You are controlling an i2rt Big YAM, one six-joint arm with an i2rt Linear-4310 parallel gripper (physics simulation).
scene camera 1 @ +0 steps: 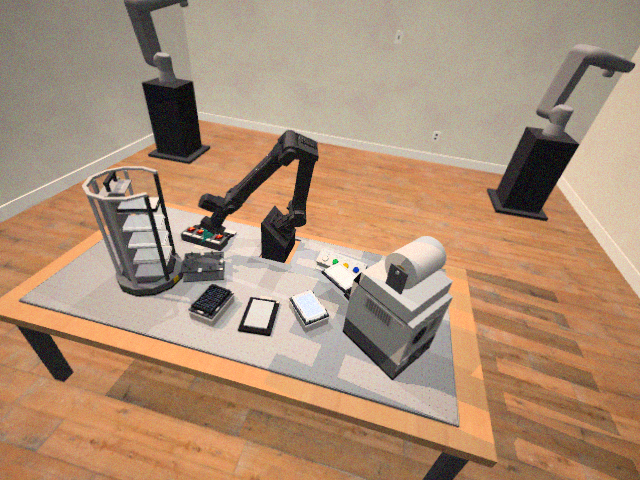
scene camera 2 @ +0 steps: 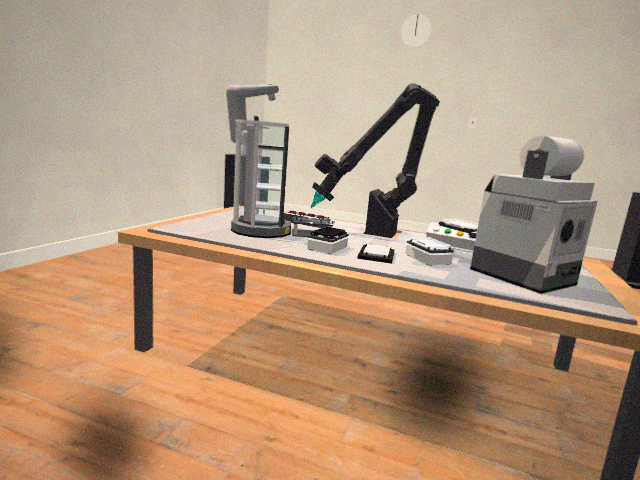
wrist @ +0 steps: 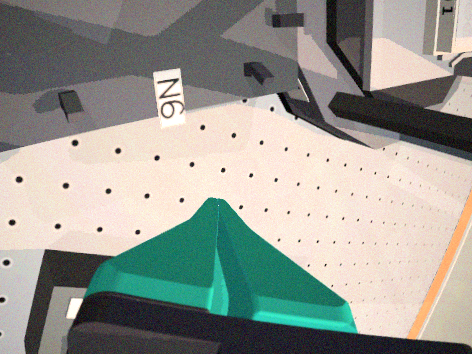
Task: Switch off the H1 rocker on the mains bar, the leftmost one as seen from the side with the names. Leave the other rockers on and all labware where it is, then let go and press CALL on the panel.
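Places are measured from the arm's base along level axes (x ahead, y left, z up), in centimetres.
Pixels of known places: gripper, between the fingertips: (scene camera 1: 203, 241) (scene camera 2: 311, 207) (wrist: 213, 212); arm's base, origin of its link: (scene camera 1: 280, 227) (scene camera 2: 386, 204).
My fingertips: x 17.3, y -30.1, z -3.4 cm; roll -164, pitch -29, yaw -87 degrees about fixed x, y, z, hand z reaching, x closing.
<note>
For each thing: its top centre in the pictures, then the offset to it from my fingertips. "*": a spot on its surface instead.
- left end, a spot on its surface: (scene camera 1: 191, 228) * dx -12.6, dy -13.2, dz -4.6 cm
- bar, a spot on its surface: (wrist: 49, 270) * dx -6.8, dy +4.0, dz -7.5 cm
- panel, centre of its top: (scene camera 2: 456, 227) (scene camera 1: 342, 257) dx -10.3, dy +61.5, dz -1.5 cm
- round shelf tower, a spot on its surface: (scene camera 2: 248, 228) * dx +28.6, dy -15.2, dz -6.6 cm
- black rack, centre of its top: (scene camera 2: 329, 230) (scene camera 1: 211, 297) dx +26.8, dy +17.1, dz -2.9 cm
- framed plate, centre of its top: (scene camera 2: 377, 249) (scene camera 1: 259, 313) dx +25.0, dy +35.4, dz -7.6 cm
- white-topped box, centre of its top: (scene camera 2: 430, 241) (scene camera 1: 309, 303) dx +19.1, dy +53.2, dz -2.9 cm
- large grey machine, centre of its top: (scene camera 1: 417, 244) (scene camera 2: 551, 137) dx +21.7, dy +84.0, dz +35.7 cm
The black mains bar (scene camera 1: 193, 239) (scene camera 2: 310, 222) lies at the table's back left. Red rockers show on top; the one at the left end (scene camera 1: 191, 228) is H1's place, its state too small to tell. In the wrist view one dark end of the bar (wrist: 49, 270) shows at lower left; the H1 rocker does not show there, and the fingers cover that area. My gripper (scene camera 1: 208, 235) (scene camera 2: 313, 204) (wrist: 213, 212) is shut and empty, its teal fingertips pointing down a little above the bar. The panel (scene camera 1: 319, 261) (scene camera 2: 439, 237) with white, green, yellow and blue buttons stands right of the arm base; its lettering is unreadable.
A round shelf tower (scene camera 1: 149, 284) (scene camera 2: 248, 228) stands left of the bar. The grey N6 stand (scene camera 1: 204, 267) (wrist: 120, 107) lies in front of it. A black rack (scene camera 1: 211, 302), a framed plate (scene camera 1: 259, 315) and a white-topped box (scene camera 1: 309, 307) stand forward; a large grey machine (scene camera 1: 377, 320) (scene camera 2: 516, 227) is at right.
</note>
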